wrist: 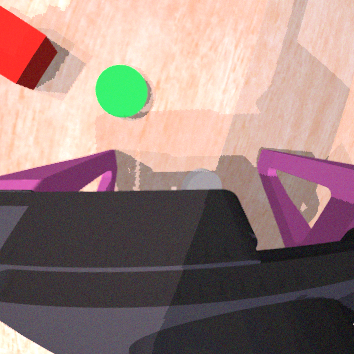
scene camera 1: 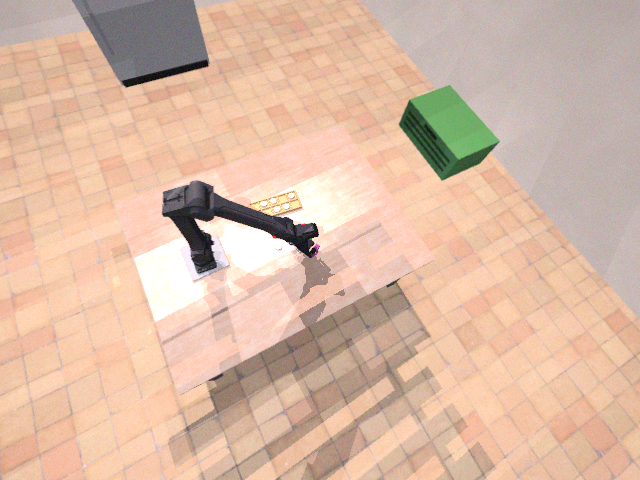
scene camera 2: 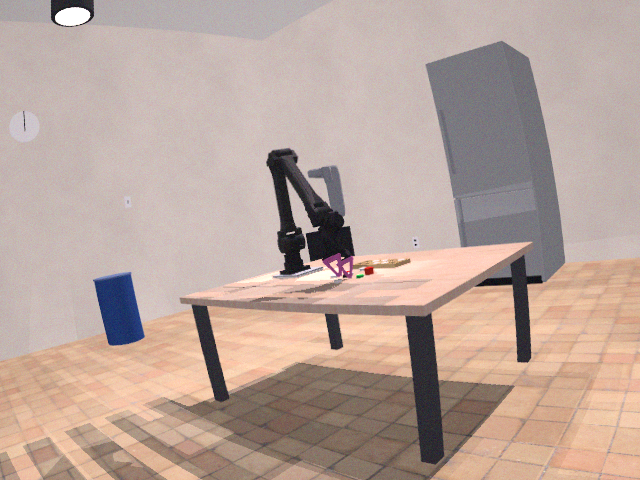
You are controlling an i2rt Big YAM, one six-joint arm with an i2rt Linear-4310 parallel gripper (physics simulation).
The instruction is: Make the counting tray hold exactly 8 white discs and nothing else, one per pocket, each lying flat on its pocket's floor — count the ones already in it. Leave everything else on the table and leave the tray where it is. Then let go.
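The yellow counting tray [scene camera 1: 295, 203] [scene camera 2: 398, 264] lies on the table beyond the arm. Several white discs show in its pockets in scene camera 1; its near-left part is hidden by the arm. My gripper [scene camera 1: 314, 250] [wrist: 190, 157] is open, its purple fingers wide apart, low over the table. A pale disc [wrist: 202, 179] lies in shadow between the fingers in the wrist view, partly hidden by the black gripper body. Another loose white disc [scene camera 1: 279, 248] lies left of the gripper in scene camera 1.
A green disc [wrist: 121, 91] [scene camera 2: 360, 275] and a red block [wrist: 22, 47] [scene camera 2: 368, 270] lie near the fingers. A small red thing [scene camera 1: 274, 237] shows beside the arm. The arm's base plate [scene camera 1: 221, 258] is at the table's left.
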